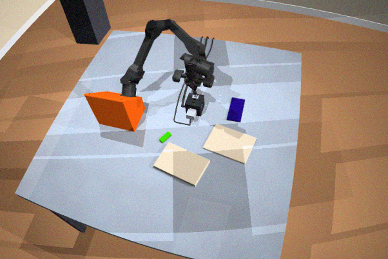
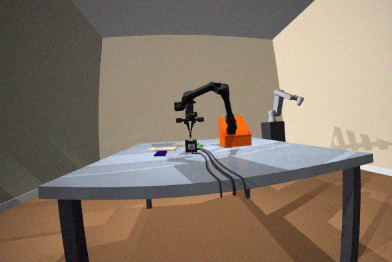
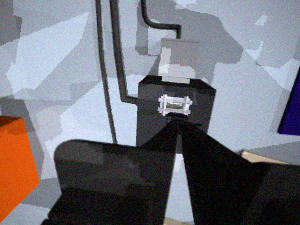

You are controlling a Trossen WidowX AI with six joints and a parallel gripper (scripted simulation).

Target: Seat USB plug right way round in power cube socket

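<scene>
The USB plug lies 20 mm below my gripper tip. The rest, counted from my gripper tip: green block: 220 mm to the right, 120 mm below, 100 mm behind; then dark blue block: 200 mm ahead, 120 mm below, 20 mm to the left.
</scene>
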